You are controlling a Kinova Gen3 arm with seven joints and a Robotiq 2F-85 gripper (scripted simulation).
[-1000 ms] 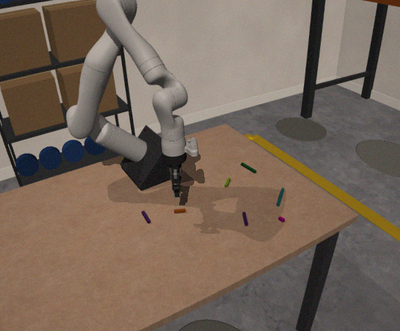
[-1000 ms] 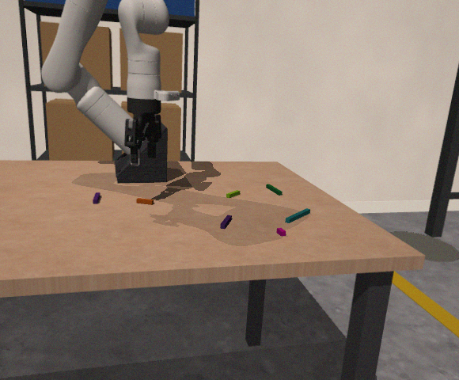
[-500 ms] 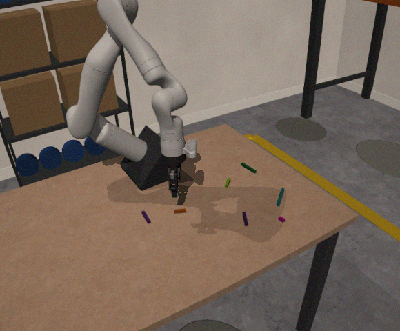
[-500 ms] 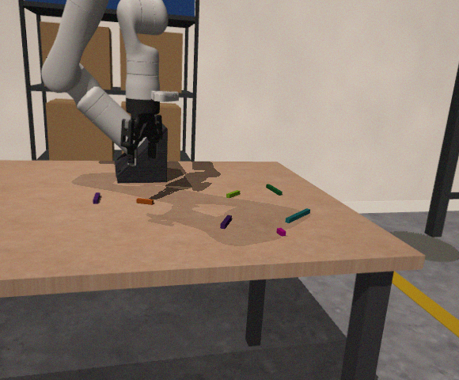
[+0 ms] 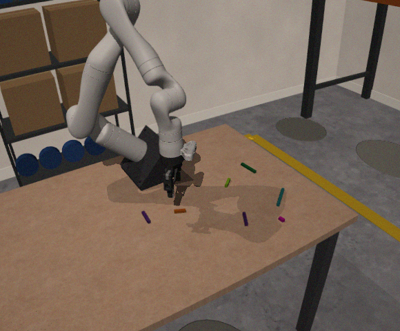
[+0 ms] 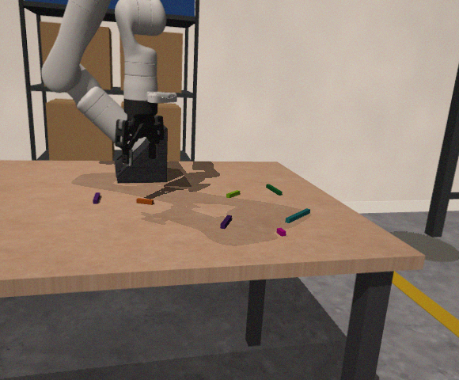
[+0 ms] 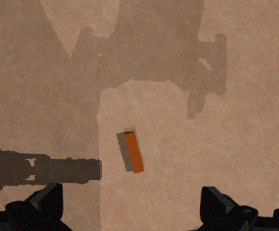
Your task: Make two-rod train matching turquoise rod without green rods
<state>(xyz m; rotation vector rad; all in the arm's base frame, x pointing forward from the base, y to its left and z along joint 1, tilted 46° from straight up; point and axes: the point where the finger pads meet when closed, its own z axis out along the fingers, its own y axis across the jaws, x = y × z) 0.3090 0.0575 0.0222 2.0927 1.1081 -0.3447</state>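
My gripper is now 2 cm past the purple rod, 11 cm to the left of it and 10 cm above it. Also, from my hand: orange rod (1 cm ahead, 1 cm to the left, 10 cm below); then lime rod (6 cm behind, 24 cm to the left, 10 cm below); then magenta rod (21 cm ahead, 29 cm to the left, 10 cm below).
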